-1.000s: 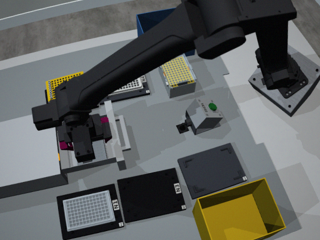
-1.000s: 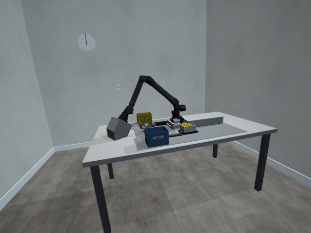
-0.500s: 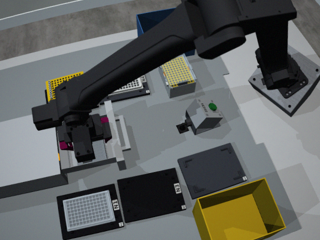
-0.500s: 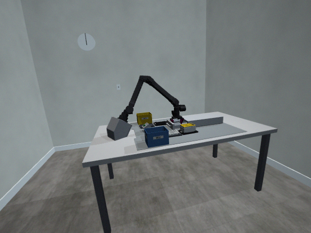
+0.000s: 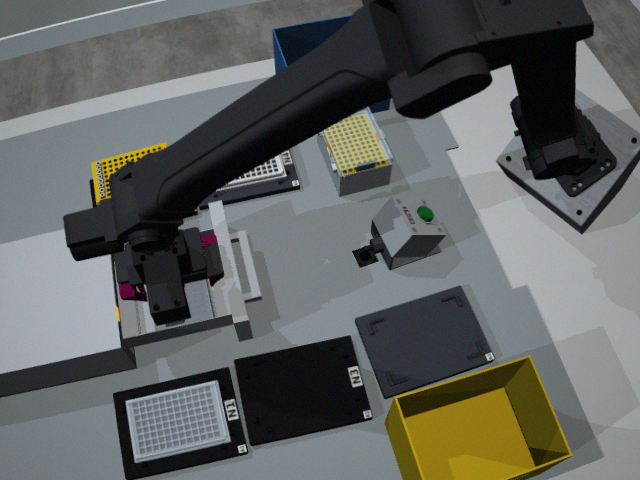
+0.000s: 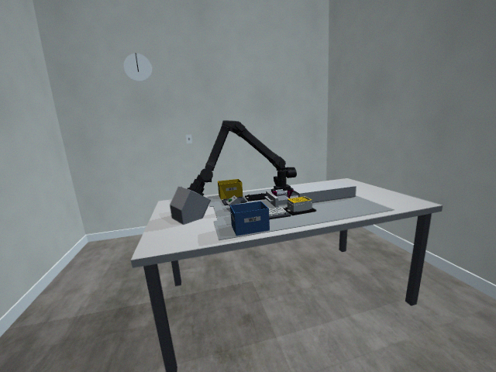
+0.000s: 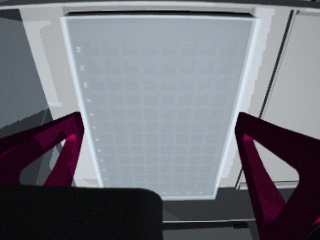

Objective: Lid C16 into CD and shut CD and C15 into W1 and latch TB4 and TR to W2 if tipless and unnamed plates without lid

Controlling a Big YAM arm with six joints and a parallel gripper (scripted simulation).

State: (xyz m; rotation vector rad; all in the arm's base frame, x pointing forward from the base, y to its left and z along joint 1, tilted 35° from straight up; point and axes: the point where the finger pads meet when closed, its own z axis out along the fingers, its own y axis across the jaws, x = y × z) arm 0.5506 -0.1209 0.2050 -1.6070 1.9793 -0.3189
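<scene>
Now: the plate lid right at my hand. Round my hand: cooler drawer: 40 mm ahead, 10 mm to the right; then black plate: 10 mm below; then cooler CD: 160 mm ahead, 30 mm to the right, 10 mm above.
</scene>
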